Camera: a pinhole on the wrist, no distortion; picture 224 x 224 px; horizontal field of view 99.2 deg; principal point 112.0 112.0 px. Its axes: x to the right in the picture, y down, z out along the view. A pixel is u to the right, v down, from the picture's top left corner.
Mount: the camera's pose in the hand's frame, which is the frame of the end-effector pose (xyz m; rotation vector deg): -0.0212 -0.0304 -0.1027 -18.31 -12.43 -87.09
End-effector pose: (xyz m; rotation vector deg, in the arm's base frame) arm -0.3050 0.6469 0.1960 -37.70 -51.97 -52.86
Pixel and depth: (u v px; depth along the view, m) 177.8 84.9 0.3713
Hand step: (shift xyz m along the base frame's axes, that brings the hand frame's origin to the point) -0.2833 0.2384 0.0944
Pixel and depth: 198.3 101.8 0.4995
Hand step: -0.4531 0.2936 0.2546
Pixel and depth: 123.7 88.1 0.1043
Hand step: -0.0196 0.0130 -0.0340
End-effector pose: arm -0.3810 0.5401 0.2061 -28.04 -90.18 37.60
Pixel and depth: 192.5 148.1 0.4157
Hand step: -0.3958 -0.0953 0.2606
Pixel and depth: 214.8 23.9 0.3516
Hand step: -0.3215 -0.4542 -0.0608
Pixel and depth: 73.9 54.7 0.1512
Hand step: -0.0187 -0.0163 -0.1300
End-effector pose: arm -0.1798 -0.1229 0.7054 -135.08 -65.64 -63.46
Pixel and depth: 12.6 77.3 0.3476
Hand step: 0.3277 -0.2880 -0.1527
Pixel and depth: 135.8 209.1 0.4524
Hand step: 0.3699 0.4165 0.1369
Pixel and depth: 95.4 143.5 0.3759
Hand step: 0.2831 0.0834 -0.0435
